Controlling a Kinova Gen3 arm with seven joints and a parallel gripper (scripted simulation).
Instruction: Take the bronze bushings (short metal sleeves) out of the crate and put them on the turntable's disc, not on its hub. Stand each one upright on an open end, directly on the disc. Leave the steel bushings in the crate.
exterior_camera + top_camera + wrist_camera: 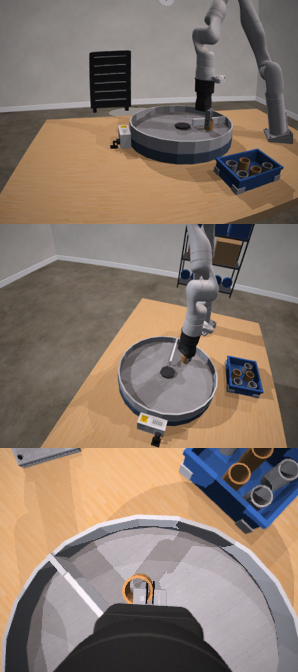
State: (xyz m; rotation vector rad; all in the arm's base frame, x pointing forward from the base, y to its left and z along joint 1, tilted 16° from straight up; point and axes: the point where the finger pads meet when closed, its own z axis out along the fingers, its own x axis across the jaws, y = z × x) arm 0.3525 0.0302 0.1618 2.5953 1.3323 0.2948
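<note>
The blue crate is 8 cm behind my hand, 26 cm to the left of it and 7 cm below it. The rest, counted from my hand: grey turntable disc 9 cm ahead, 6 cm to the right, 4 cm below.
</note>
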